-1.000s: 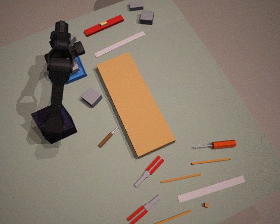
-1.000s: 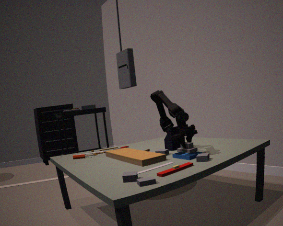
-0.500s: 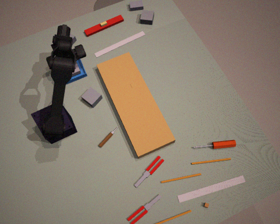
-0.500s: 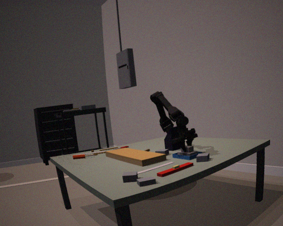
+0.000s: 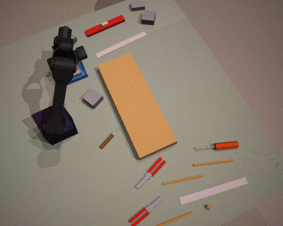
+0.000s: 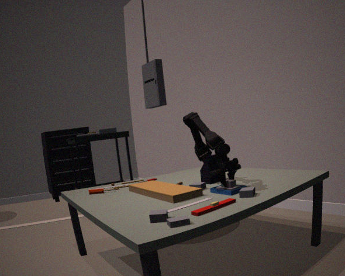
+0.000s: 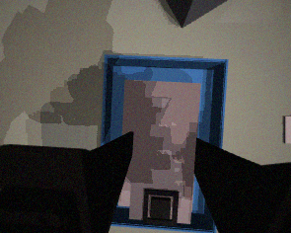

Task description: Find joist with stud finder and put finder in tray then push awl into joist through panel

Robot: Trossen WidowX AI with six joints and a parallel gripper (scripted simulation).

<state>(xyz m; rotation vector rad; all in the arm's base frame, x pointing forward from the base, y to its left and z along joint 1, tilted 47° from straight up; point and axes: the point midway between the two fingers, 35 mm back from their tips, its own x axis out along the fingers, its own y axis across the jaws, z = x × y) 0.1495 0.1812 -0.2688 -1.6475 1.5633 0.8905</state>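
The blue tray lies 1 cm to the right of my gripper tip and 2 cm below it. From my gripper tip the other things lie so: stud finder: 2 cm to the right, 2 cm above; then red level: 25 cm ahead, 18 cm to the left, 2 cm below; then square light: 4 cm to the right, 3 cm above.
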